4 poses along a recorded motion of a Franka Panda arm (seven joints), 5.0 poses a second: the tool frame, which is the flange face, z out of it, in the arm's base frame.
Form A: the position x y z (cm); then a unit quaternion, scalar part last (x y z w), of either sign.
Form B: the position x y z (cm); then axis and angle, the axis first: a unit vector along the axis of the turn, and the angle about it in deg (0 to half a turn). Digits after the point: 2 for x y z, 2 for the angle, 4 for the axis.
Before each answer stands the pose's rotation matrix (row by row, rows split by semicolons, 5 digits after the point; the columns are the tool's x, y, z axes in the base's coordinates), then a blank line. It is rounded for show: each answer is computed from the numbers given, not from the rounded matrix.
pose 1, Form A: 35.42 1.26 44.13 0.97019 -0.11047 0.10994 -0.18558
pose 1, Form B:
0.95142 -0.17355 0.25433; -0.25516 -0.90671 0.33581; 0.17232 -0.38439 -0.90695

35.42 1.26 44.13 -0.9873 0.1124 -0.1119 158.61
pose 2, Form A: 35.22 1.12 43.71 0.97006 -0.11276 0.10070 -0.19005
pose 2, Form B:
0.95429 -0.18049 0.23823; -0.25705 -0.90233 0.34601; 0.15251 -0.39143 -0.90748

35.22 1.12 43.71 -0.9881 0.1149 -0.1026 158.09
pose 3, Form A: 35.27 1.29 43.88 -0.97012 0.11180 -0.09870 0.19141
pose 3, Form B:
0.95552 -0.17913 0.23430; -0.25470 -0.90173 0.34931; 0.14870 -0.39345 -0.90724

35.27 1.29 43.88 -0.9884 0.1139 -0.1006 157.93
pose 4, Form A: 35.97 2.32 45.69 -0.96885 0.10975 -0.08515 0.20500
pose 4, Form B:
0.96141 -0.17775 0.20999; -0.24758 -0.89186 0.37854; 0.12000 -0.41592 -0.90145

35.97 2.32 45.69 -0.9899 0.1121 -0.0870 156.34
